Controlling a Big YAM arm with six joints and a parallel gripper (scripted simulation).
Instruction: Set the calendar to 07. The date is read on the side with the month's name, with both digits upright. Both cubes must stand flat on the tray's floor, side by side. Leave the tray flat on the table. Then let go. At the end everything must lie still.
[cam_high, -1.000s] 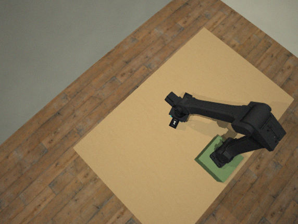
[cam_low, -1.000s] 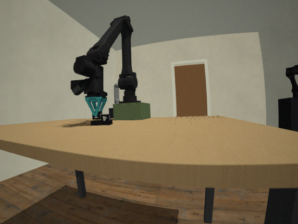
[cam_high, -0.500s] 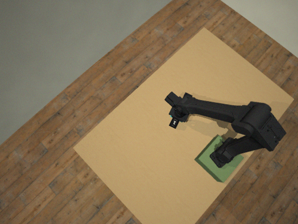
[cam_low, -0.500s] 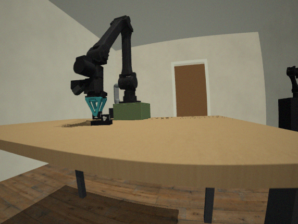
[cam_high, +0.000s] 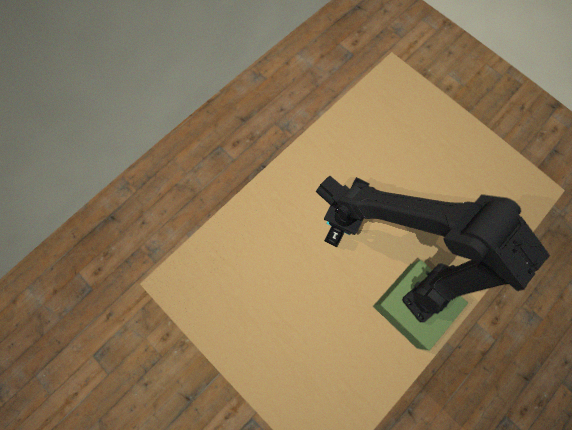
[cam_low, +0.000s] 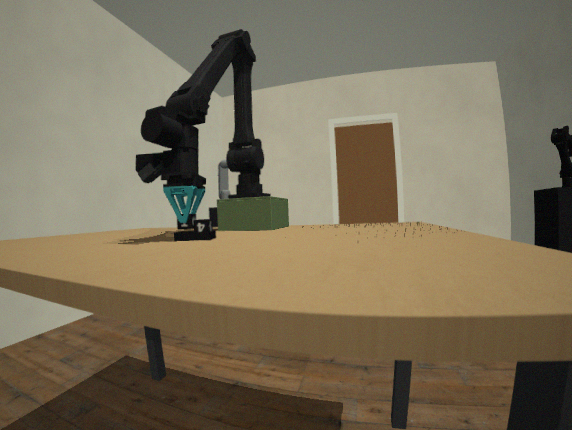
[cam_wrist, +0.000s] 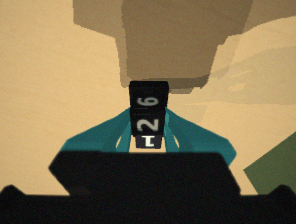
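Now: hand 10 mm above the digit cube. From my hand the other things lie so: black calendar tray (40 mm below, 20 mm to the left, 10 mm behind).
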